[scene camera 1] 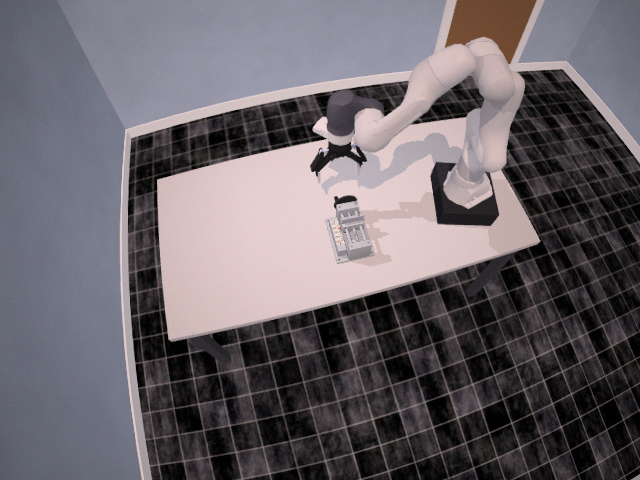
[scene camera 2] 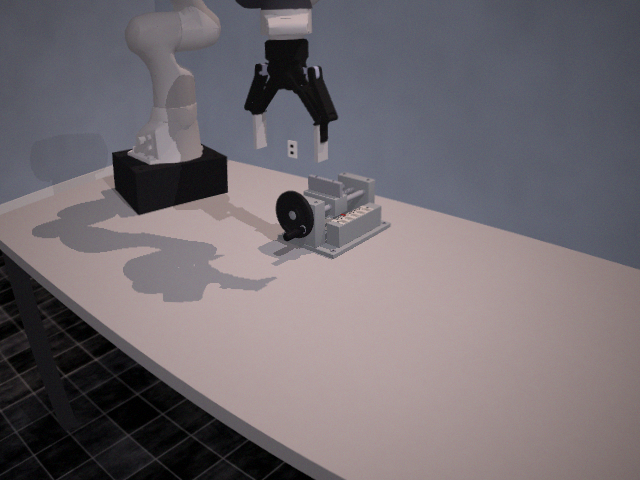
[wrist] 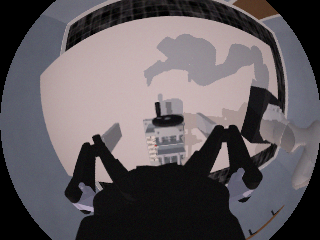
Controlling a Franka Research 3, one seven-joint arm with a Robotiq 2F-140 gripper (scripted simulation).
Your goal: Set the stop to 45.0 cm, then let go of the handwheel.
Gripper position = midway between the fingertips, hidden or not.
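On scene camera 2 you'd see the gripper (scene camera 2: pixel 289 153), and there's a handwheel (scene camera 2: pixel 293 211) as well. The wrist view has the gripper (wrist: pixel 157 124) in it too.
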